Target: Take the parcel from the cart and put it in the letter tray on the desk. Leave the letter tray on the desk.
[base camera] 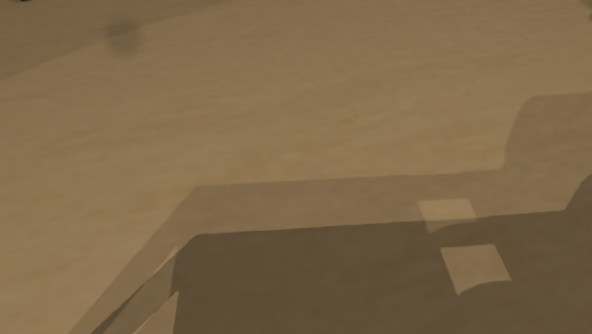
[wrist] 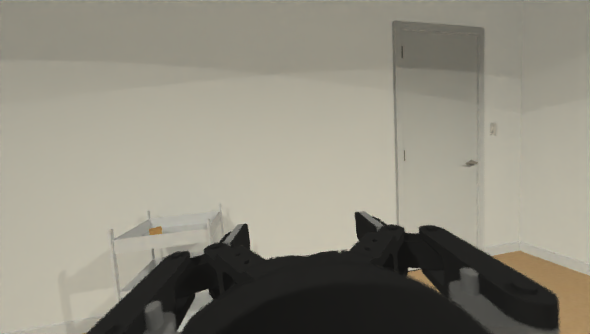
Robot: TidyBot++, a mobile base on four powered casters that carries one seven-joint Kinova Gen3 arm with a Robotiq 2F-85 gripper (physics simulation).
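Places are measured from the arm's base along level axes (x ahead, y left, z up), in centimetres.
Pixels of known places: gripper, fingertip midpoint: [wrist: 302,229].
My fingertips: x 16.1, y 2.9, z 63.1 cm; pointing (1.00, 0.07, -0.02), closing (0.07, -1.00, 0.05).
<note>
Behind a point stands the place of what it marks.
A white wire-post cart [wrist: 165,241] @[y 74.9, x 93.0, z 29.3 cm] stands against the wall at the lower left of the wrist view, some way off. A small orange object [wrist: 155,230] @[y 88.4, x 103.6, z 31.2 cm], which looks like the parcel, lies on its top shelf. My gripper [wrist: 302,229] @[y 2.9, x 16.1, z 63.1 cm] is open, with its fingers wide apart and no object between them. It is far from the cart, and its left finger linkage hides part of the cart's lower right side. The desk and the letter tray do not show in either view.
A grey door [wrist: 437,125] @[y -112.8, x 180.2, z 87.2 cm] stands in the wall right of centre, with a light switch [wrist: 493,129] @[y -173.7, x 196.7, z 81.9 cm] beside it. Wood-coloured floor [wrist: 540,285] @[y -170.4, x 154.5, z -40.1 cm] shows at the lower right. In the base camera view, shadows fall across the floor [base camera: 300,115] @[y -4.2, x 52.8, z -39.7 cm].
</note>
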